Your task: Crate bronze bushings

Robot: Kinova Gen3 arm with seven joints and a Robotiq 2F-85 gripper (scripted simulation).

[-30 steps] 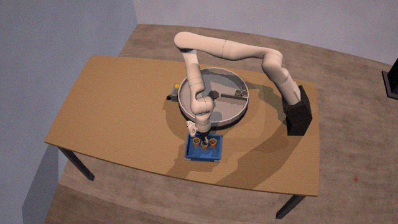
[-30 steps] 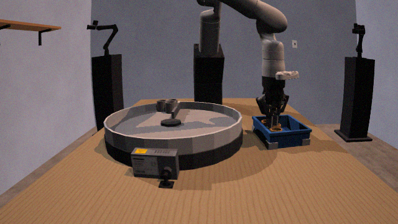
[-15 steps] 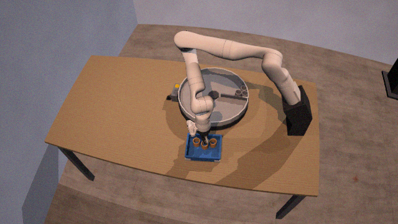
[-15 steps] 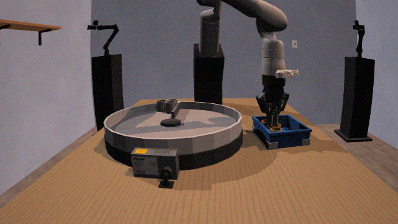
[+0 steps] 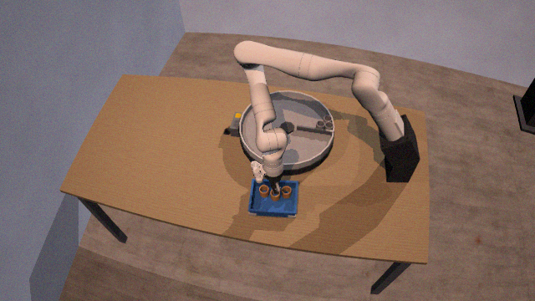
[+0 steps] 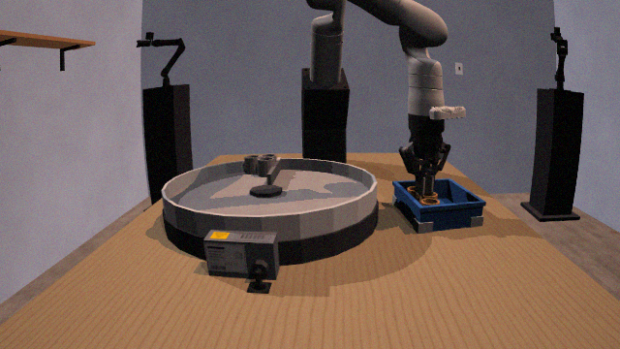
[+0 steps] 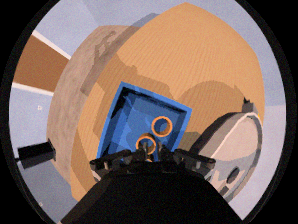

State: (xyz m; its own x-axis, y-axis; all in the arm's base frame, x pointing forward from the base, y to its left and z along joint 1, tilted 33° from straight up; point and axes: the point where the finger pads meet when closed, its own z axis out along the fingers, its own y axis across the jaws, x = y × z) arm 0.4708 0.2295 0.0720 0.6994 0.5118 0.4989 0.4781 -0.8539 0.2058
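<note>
Right now my hand is 4 cm above the blue crate, 3 cm to the right of it and 1 cm past it.
</note>
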